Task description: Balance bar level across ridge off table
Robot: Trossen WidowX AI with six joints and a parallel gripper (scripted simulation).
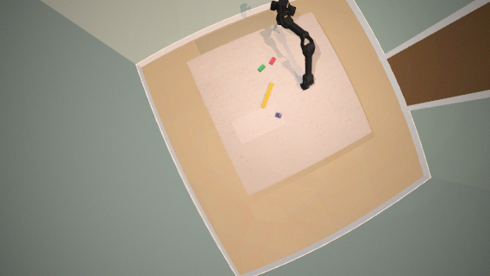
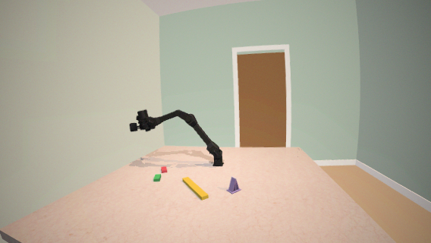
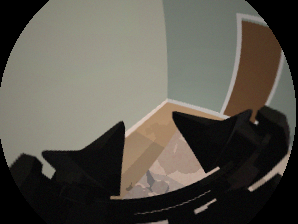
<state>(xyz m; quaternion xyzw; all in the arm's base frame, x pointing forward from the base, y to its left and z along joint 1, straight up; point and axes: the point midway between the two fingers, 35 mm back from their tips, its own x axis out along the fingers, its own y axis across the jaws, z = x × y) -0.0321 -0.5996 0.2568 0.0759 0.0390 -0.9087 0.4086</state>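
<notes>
Now: the long yellow bar 570 mm to the left of my gripper tip, 400 mm ahead of it and 240 mm below it. The rest, counted from my gripper tip: small green block 330 mm to the left, 330 mm ahead, 240 mm below; small red block 310 mm to the left, 240 mm below, 220 mm ahead.
</notes>
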